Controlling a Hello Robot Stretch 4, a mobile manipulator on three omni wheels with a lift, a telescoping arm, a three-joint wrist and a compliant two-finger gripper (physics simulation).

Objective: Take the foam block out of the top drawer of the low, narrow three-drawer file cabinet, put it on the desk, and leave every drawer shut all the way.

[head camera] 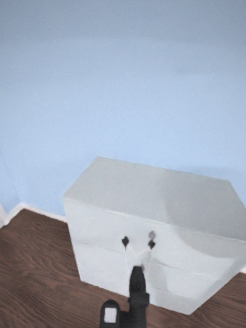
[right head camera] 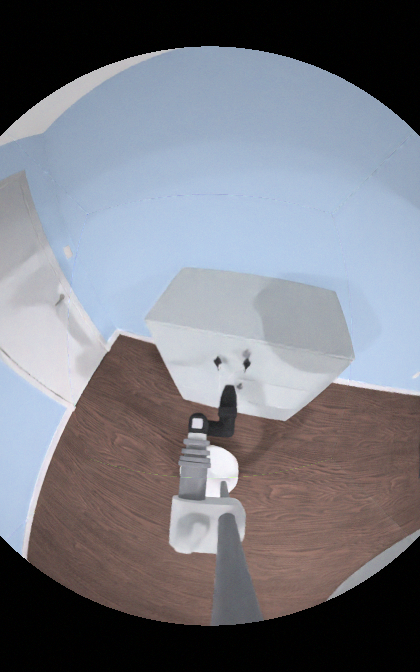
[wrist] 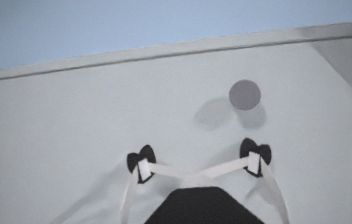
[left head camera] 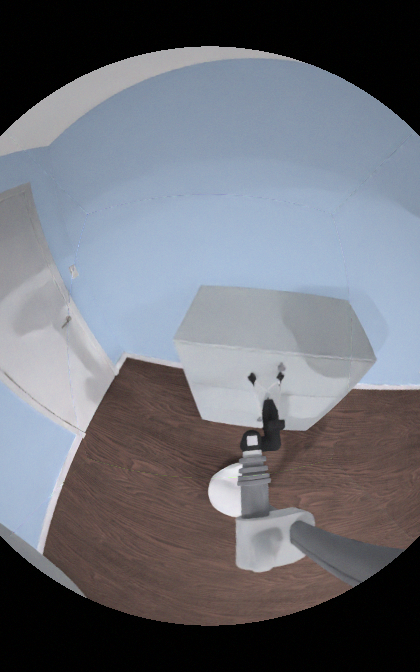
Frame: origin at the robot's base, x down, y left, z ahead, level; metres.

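Seen in the pictures: gripper, between the fingertips: (head camera: 138,238) (wrist: 197,154).
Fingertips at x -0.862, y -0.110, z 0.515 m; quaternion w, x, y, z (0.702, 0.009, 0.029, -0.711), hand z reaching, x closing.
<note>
A point is followed by its place in that frame.
The pale grey file cabinet (head camera: 150,190) @(x -1.001, y -0.169, z 0.710 m) (left head camera: 240,315) (right head camera: 215,297) (wrist: 75,115) @(x -0.917, y 0.058, z 0.563 m) stands against the blue wall. Its drawer fronts look flush. A round grey knob (head camera: 152,234) @(x -0.941, y -0.159, z 0.486 m) (left head camera: 281,367) (right head camera: 246,352) (wrist: 245,95) @(x -0.928, y -0.160, z 0.483 m) is on the top drawer front. My gripper (head camera: 138,243) @(x -0.862, y -0.110, z 0.515 m) (left head camera: 266,377) (right head camera: 232,362) (wrist: 197,154) @(x -0.862, y -0.110, z 0.515 m) is open and empty in front of the cabinet. In the wrist view the knob is above the fingertips, over the right finger and right of the gap's middle. A lower knob (right head camera: 239,386) shows near the wrist. The foam block and the desk cannot be made out.
A white door (left head camera: 30,300) (right head camera: 25,280) with a handle is in the left wall. A round white object (left head camera: 224,490) (right head camera: 226,470) is on the dark wood floor (left head camera: 150,525) (right head camera: 310,490), partly under my arm. White baseboard runs along the walls.
</note>
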